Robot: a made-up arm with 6 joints. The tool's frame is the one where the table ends. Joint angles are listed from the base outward.
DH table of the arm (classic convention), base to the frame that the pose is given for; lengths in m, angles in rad. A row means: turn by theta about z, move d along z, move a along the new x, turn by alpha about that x. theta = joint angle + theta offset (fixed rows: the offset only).
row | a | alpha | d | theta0
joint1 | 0 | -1.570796 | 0.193 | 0
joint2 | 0.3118 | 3.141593 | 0 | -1.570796
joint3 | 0 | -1.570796 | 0 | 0
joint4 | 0 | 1.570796 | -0.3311 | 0
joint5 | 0 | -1.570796 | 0.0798 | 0
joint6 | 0 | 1.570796 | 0 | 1.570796
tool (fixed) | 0 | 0 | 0 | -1.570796
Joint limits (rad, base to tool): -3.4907..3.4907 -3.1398..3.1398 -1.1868..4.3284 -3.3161..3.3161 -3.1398..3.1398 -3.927..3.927
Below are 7 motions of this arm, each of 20 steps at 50 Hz.
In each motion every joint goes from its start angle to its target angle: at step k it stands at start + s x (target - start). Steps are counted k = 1, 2, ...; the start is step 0. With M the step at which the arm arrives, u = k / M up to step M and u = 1 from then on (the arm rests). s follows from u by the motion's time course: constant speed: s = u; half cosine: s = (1 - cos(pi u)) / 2; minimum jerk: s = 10 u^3 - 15 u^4 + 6 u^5.
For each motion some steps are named. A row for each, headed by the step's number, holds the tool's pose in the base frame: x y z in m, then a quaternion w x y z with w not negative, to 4 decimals.
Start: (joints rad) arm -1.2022 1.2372 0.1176 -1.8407 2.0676 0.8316
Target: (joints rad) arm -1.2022 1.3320 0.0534 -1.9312 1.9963 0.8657
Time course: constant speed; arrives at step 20
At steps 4, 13, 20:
4: 0.1514 -0.3290 -0.0441 0.0766 0.1502 -0.2094 0.9632
13: 0.1473 -0.3099 -0.0603 0.0828 0.1406 -0.2546 0.9532
20: 0.1440 -0.2947 -0.0718 0.0888 0.1332 -0.2888 0.9439

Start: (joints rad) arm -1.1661 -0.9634 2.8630 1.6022 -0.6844 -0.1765
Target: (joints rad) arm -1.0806 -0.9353 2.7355 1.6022 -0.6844 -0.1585
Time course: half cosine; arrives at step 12
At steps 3, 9, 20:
3: -0.1871 0.4283 0.1056 0.2982 0.0302 0.8656 0.4012
9: -0.2239 0.4379 0.1355 0.2635 0.0266 0.8491 0.4570
20: -0.2315 0.4392 0.1421 0.2559 0.0261 0.8454 0.4682

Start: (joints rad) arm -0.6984 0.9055 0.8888 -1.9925 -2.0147 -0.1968
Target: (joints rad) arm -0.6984 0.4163 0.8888 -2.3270 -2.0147 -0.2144
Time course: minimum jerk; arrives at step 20
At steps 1, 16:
1: 0.4615 -0.3447 0.3075 0.4509 0.6320 0.3326 0.5354
16: 0.3856 -0.2537 0.5634 0.5196 0.4434 0.2392 0.6900

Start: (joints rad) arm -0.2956 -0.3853 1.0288 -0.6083 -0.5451 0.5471
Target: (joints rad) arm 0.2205 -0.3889 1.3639 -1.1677 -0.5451 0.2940
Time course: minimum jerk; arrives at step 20
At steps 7, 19, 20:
7: -0.0479 -0.0514 0.8078 0.8644 -0.0588 -0.4843 0.1213
19: -0.0965 -0.0537 0.8204 0.6615 0.1813 -0.5256 0.5034
20: -0.0966 -0.0537 0.8204 0.6610 0.1816 -0.5255 0.5039

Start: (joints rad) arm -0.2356 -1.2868 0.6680 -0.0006 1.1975 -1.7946
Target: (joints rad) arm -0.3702 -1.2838 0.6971 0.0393 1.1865 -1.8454
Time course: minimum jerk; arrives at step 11
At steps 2, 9, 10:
2: -0.4306 0.0239 0.5872 0.0912 -0.0799 -0.6179 0.7769
9: -0.4334 0.0799 0.5838 0.1495 -0.1306 -0.5964 0.7778
10: -0.4334 0.0823 0.5837 0.1520 -0.1327 -0.5954 0.7777

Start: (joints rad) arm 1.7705 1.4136 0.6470 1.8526 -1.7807 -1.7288
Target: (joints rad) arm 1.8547 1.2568 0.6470 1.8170 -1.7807 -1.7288
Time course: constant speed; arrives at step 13
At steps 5, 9, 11, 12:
5: -0.1600 0.5852 0.1039 0.9506 -0.2326 -0.1924 0.0719
9: -0.1753 0.5846 0.1335 0.9567 -0.2087 -0.1867 0.0790
11: -0.1828 0.5837 0.1483 0.9596 -0.1968 -0.1835 0.0826
12: -0.1865 0.5831 0.1557 0.9609 -0.1909 -0.1818 0.0845

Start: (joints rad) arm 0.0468 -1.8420 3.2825 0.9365 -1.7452 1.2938
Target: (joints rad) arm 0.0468 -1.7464 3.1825 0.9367 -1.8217 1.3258
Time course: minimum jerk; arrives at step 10
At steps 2, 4, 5, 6, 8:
2: -0.1102 -0.0525 -0.1686 0.1923 0.4228 -0.7753 -0.4280
4: -0.1265 -0.0533 -0.1704 0.2203 0.4045 -0.7722 -0.4377
5: -0.1382 -0.0538 -0.1711 0.2399 0.3914 -0.7695 -0.4441
6: -0.1500 -0.0544 -0.1714 0.2595 0.3781 -0.7662 -0.4502
8: -0.1669 -0.0551 -0.1712 0.2871 0.3589 -0.7608 -0.4582

